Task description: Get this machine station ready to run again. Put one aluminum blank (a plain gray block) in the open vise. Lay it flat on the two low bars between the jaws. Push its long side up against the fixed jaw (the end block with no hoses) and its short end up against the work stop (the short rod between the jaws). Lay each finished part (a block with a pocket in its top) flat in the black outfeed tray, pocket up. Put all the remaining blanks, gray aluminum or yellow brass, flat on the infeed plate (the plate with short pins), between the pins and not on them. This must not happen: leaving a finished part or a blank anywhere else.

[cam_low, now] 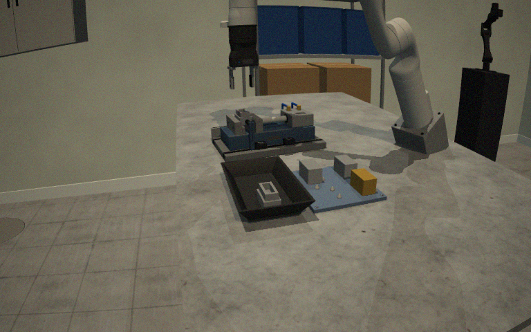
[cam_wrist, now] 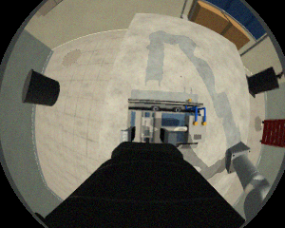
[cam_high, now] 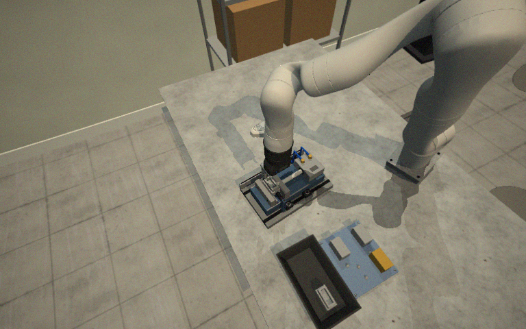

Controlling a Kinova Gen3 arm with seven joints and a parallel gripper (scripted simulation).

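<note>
Now: the fixed jaw 120 mm below my hand, 30 mm ahead of it and 10 mm to the left of it. From my hand the other things lie so: gray blank (260 mm to the left, 170 mm below, 130 mm behind); then vise (160 mm below, 70 mm behind, 10 mm to the right); then infeed plate (300 mm to the left, 200 mm below, 180 mm behind).
</note>
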